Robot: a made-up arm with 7 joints.
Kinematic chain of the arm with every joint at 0, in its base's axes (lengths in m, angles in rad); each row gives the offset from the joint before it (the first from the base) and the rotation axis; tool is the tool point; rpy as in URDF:
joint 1: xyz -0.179 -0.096 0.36 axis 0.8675 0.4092 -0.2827
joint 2: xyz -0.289 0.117 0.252 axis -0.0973 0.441 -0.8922
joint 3: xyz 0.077 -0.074 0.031 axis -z
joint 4: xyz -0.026 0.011 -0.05 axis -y
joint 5: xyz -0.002 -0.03 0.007 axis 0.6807 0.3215 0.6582
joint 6: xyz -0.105 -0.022 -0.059 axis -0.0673 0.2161 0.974
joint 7: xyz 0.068 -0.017 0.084 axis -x
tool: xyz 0 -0.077 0.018 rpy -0.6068 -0.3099 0.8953
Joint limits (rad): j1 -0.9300..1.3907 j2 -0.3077..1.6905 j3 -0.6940..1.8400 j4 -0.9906..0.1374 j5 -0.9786..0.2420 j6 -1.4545..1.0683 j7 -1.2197..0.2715
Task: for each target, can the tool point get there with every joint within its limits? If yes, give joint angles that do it. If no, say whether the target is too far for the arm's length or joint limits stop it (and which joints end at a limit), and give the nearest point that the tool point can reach.
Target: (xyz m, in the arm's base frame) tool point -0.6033 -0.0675 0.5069
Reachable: yes | joints -0.7498 0.2481 0.3754 -0.2053 -0.2942 0.0597 -0.5983
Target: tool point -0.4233 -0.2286 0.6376
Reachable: yes | joints 0.5846 -0.0092 0.0387 -0.3131 -0.8089 0.2190 -1.0109
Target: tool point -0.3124 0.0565 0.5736
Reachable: yes | joints -0.1432 1.3904 1.4607 -0.2926 -0.6218 -1.2498 0.1198
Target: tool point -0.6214 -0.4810 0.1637
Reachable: no: joint limits stop it (at a limit: joint 1, joint 3, joint 4, joint 5) | nearest point -0.4621 -0.3941 0.4157 | short by 0.311 m
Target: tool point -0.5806 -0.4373 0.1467
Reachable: no: joint limits stop it (at a limit: joint 1, joint 3, joint 4, joint 5) | nearest point -0.4429 -0.3831 0.4014 | short by 0.295 m
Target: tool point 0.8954 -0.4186 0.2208
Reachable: no: too far | nearest point -0.0653 -0.3194 0.5972 | short by 1.037 m
